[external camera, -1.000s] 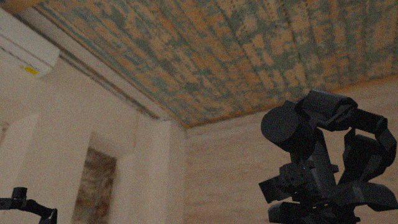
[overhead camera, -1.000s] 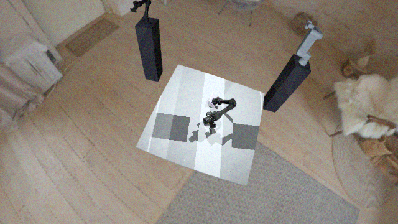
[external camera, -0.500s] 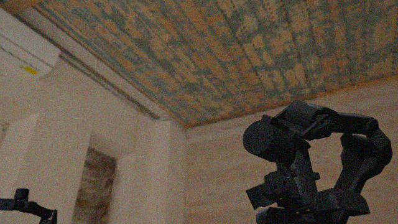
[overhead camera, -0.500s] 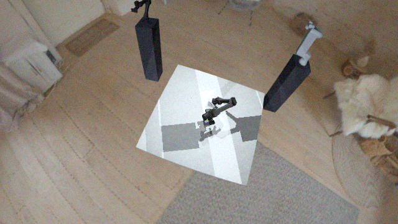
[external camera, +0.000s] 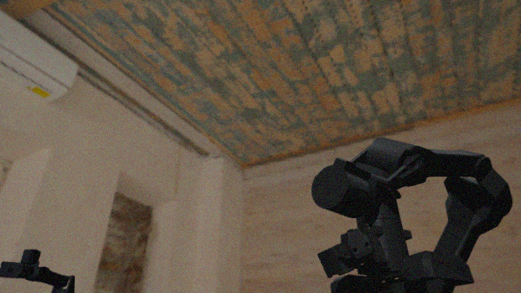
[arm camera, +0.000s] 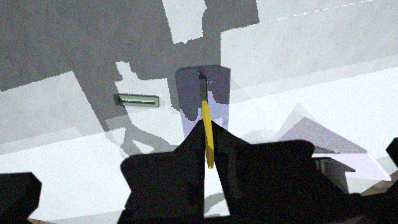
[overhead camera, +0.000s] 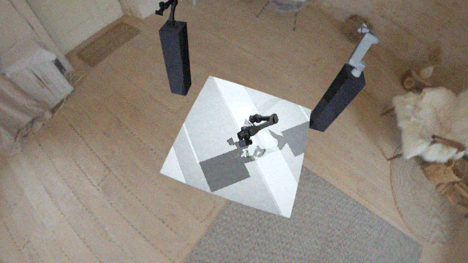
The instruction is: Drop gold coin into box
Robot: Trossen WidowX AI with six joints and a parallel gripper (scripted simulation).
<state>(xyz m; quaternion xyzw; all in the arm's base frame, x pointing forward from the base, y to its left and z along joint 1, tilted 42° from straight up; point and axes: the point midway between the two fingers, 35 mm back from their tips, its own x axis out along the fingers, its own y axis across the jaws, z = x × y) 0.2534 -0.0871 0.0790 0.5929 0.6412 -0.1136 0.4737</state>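
Right now the gold coin is 2 cm above my gripper tip.
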